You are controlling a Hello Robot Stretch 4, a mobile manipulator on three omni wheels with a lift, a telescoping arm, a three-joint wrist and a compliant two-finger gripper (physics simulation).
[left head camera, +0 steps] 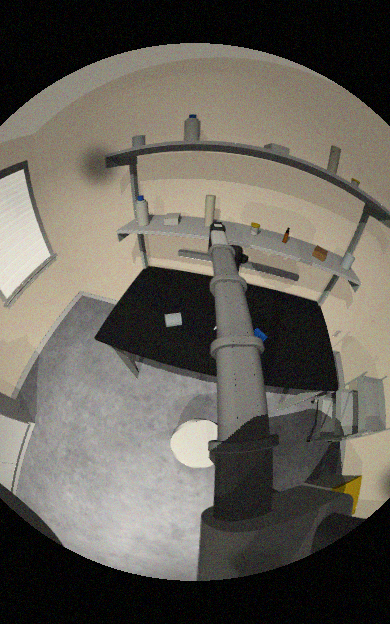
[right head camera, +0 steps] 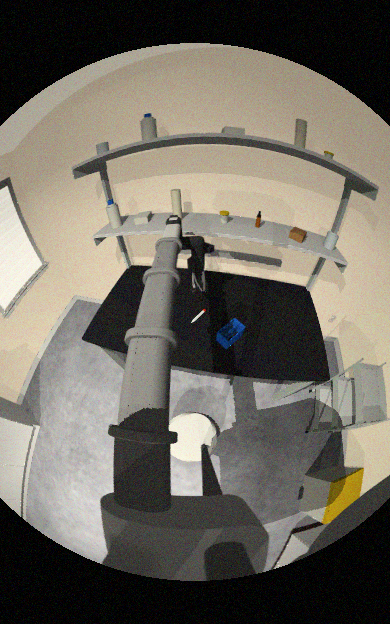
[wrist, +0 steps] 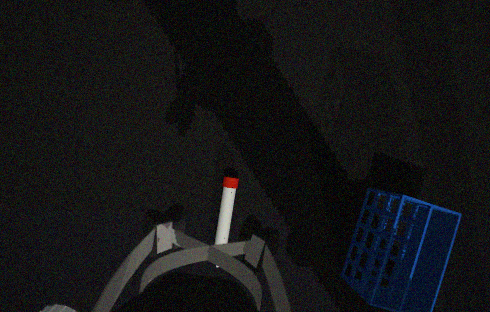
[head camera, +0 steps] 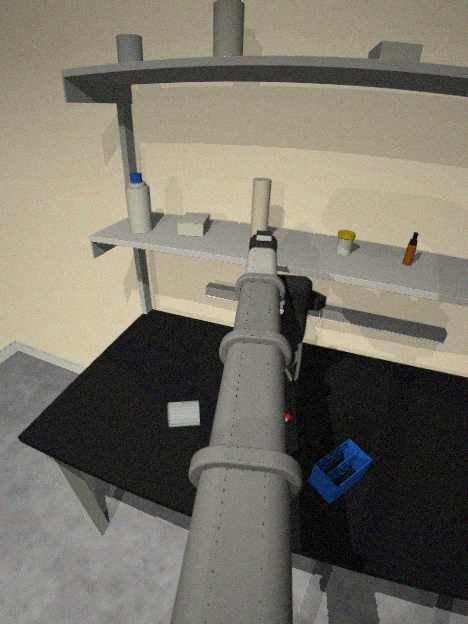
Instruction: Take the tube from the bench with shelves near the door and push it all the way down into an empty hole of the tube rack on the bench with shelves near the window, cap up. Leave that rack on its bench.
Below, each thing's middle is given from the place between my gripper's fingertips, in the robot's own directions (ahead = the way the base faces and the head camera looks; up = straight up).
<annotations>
My gripper is now 3 cm past the tube with red cap (wrist: 230,184) and 14 cm above it. The rest, counted from my hand: clear ribbed beaker (head camera: 179,413): 3 cm behind, 27 cm to the left, 11 cm below; then blue tube rack (head camera: 353,455): 17 cm behind, 16 cm to the right, 11 cm below.
</annotations>
